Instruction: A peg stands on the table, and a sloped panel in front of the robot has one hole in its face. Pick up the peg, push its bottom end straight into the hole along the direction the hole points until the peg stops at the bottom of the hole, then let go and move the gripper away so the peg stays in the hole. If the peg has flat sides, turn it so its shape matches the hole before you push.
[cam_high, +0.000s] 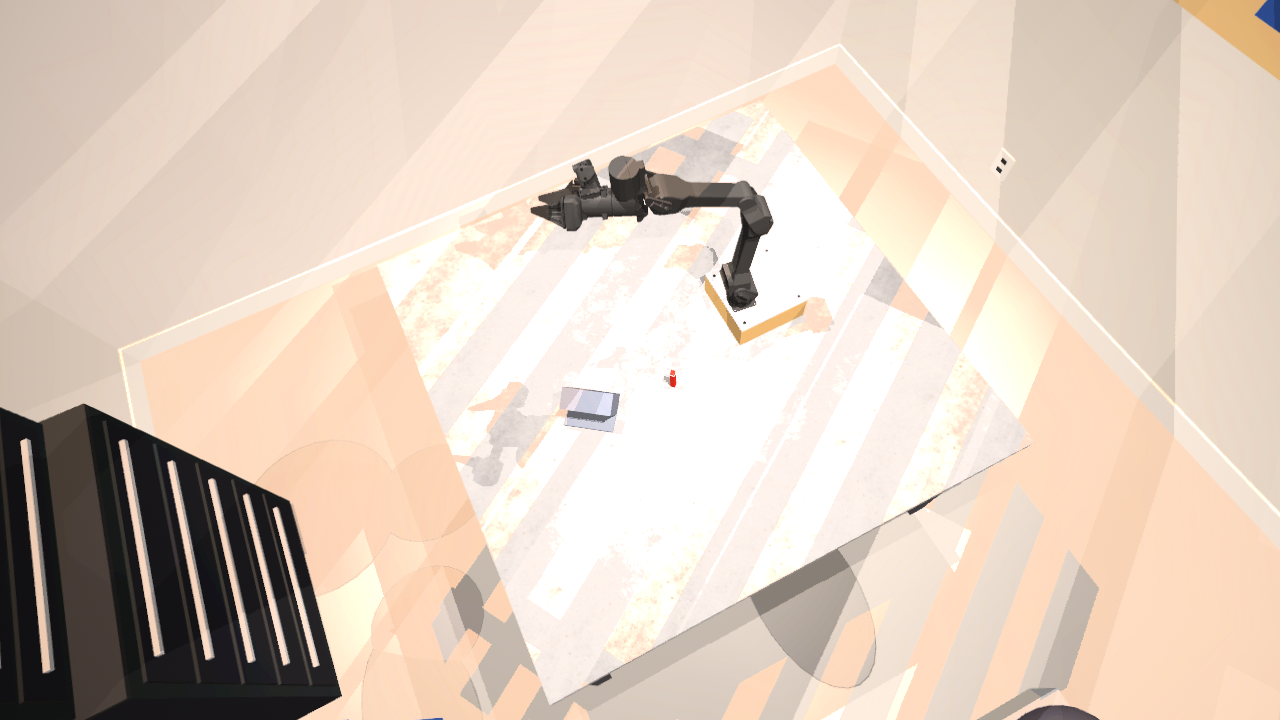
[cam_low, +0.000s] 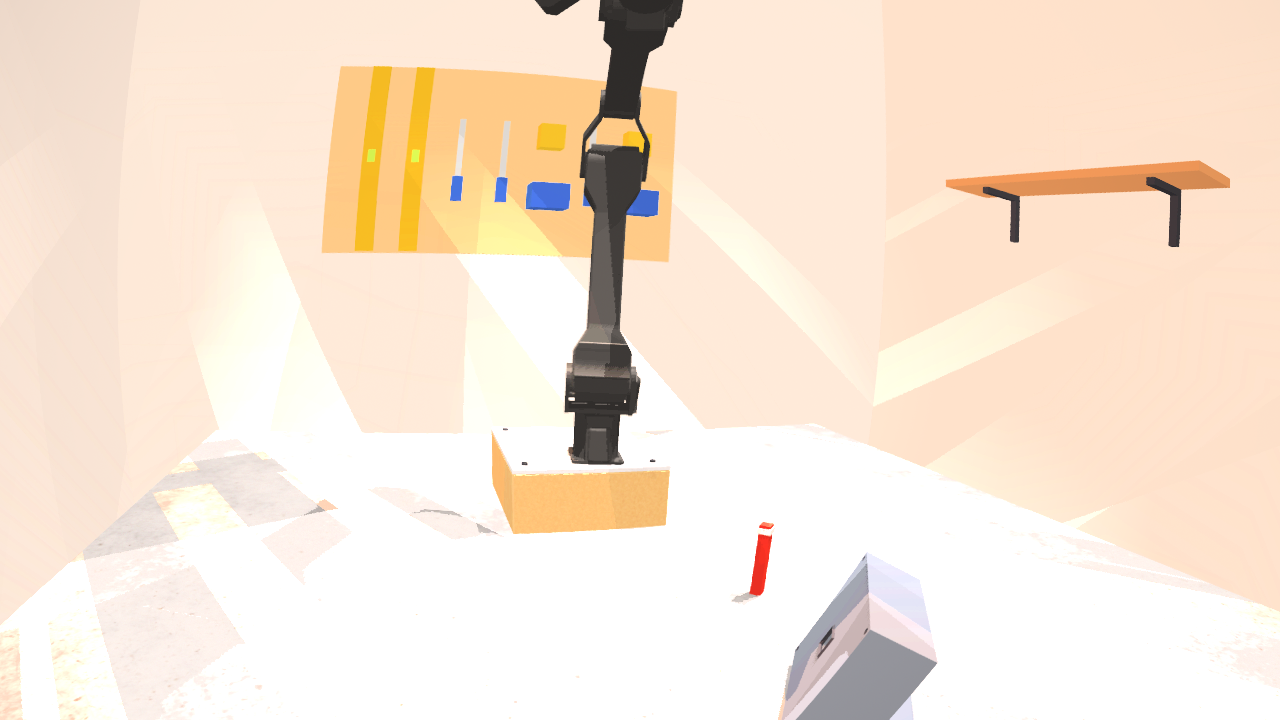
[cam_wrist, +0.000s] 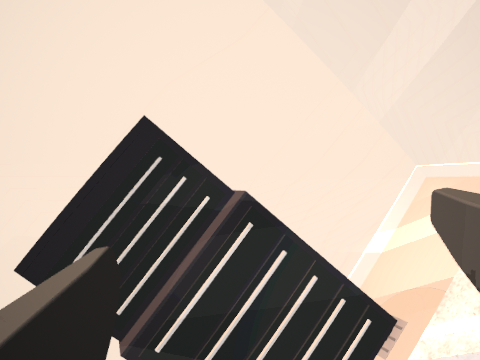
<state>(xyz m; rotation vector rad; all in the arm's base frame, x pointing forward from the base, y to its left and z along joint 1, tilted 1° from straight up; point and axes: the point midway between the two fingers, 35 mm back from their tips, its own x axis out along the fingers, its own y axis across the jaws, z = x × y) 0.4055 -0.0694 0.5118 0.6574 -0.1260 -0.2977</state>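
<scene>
Now: gripper tip 53 cm above the red square peg, 22 cm to the right of it and 21 cm past it. Round my gripper tip: sloped panel (54 cm below, 21 cm to the left, 2 cm ahead).
</scene>
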